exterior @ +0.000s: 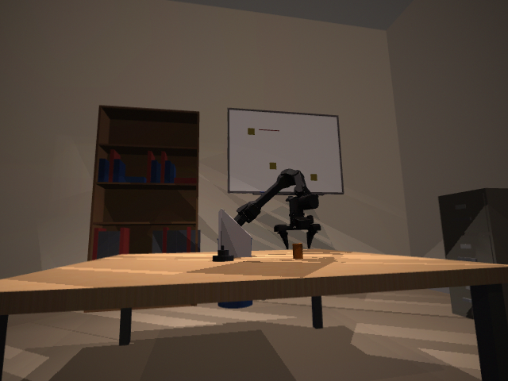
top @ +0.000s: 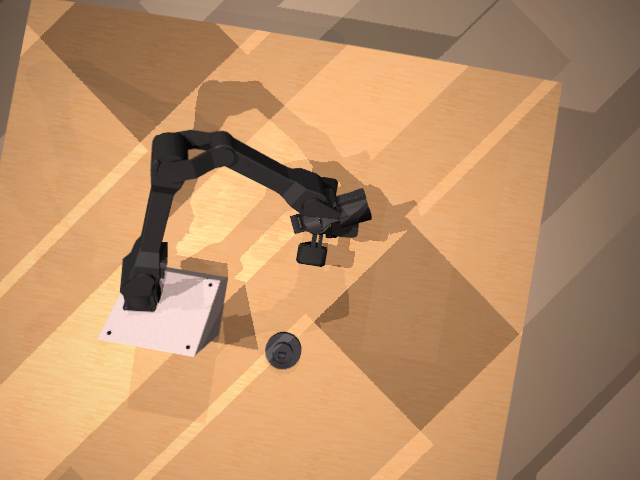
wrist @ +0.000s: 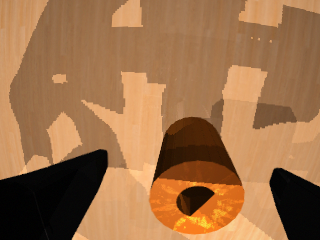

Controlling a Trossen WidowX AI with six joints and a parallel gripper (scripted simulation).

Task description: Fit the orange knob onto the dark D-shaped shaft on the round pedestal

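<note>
Now: gripper tip 10 mm above the orange knob. Round my gripper tip: dark round pedestal: 300 mm to the right, 60 mm behind, 10 mm below.
</note>
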